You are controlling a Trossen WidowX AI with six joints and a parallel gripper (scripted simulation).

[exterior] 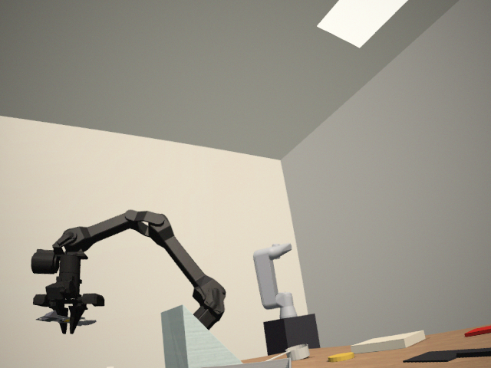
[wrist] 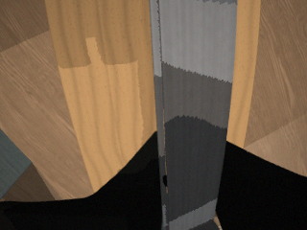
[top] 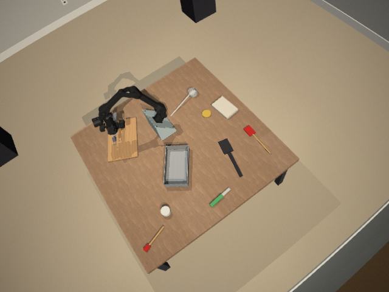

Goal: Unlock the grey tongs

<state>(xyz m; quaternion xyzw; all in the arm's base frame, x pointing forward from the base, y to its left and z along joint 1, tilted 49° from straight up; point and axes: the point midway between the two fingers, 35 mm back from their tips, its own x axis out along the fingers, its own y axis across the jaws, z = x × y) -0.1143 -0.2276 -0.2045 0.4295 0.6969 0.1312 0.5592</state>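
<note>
Right now the wooden board is 130 mm below my gripper tip and 10 mm to the left of it. Round my gripper tip: grey roasting tin 470 mm ahead, 230 mm to the left, 110 mm below; then black spatula 630 mm ahead, 590 mm to the left, 130 mm below; then cream block 810 mm to the left, 270 mm ahead, 120 mm below.
</note>
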